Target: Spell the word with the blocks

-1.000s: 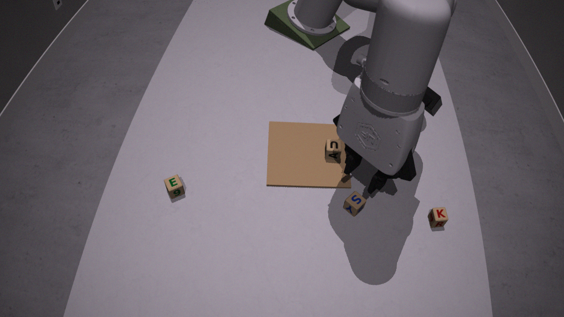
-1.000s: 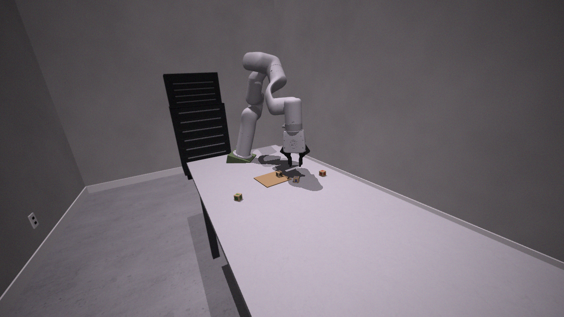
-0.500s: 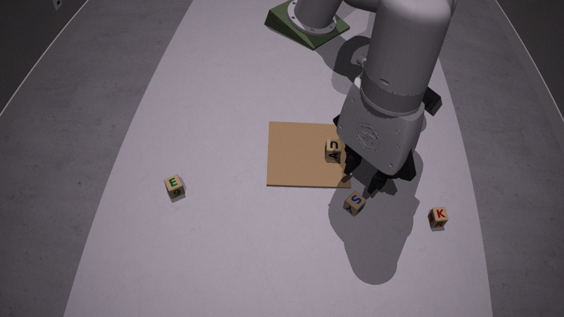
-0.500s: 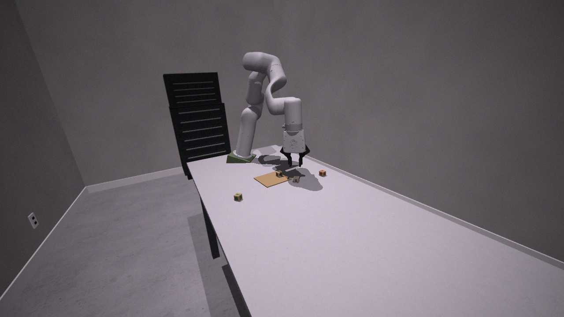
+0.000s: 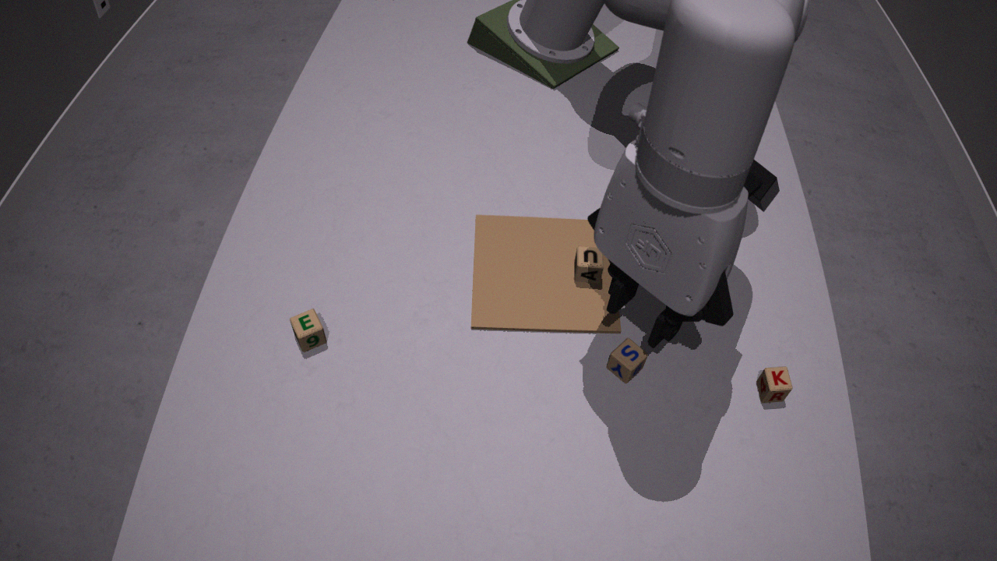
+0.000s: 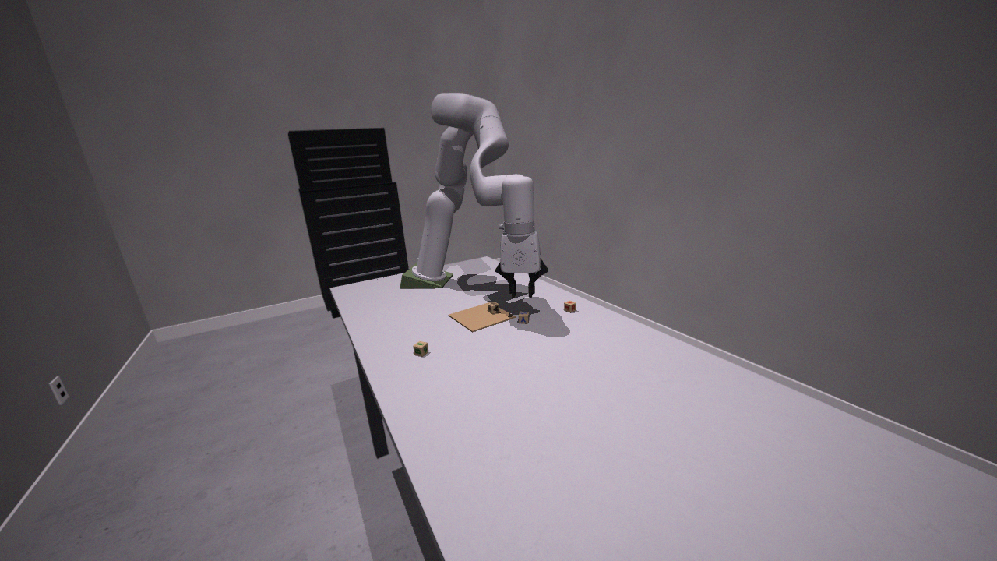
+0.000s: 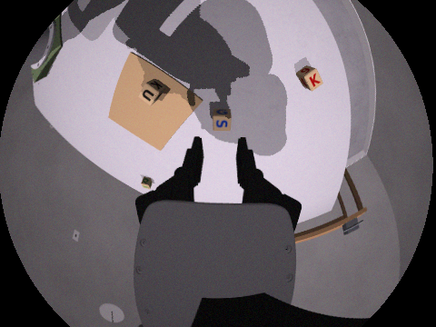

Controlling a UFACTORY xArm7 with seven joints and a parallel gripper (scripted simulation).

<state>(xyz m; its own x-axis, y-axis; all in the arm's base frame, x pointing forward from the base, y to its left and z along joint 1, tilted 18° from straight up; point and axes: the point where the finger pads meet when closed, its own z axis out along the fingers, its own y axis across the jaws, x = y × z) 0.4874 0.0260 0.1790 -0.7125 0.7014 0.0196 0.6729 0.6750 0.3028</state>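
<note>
My gripper is now 80 mm above the S block. Round my hand: U block (100 mm behind, 30 mm to the right, 80 mm below); then K block (20 mm ahead, 150 mm to the left, 80 mm below); then tan mat (100 mm behind, 70 mm to the right, 90 mm below).
</note>
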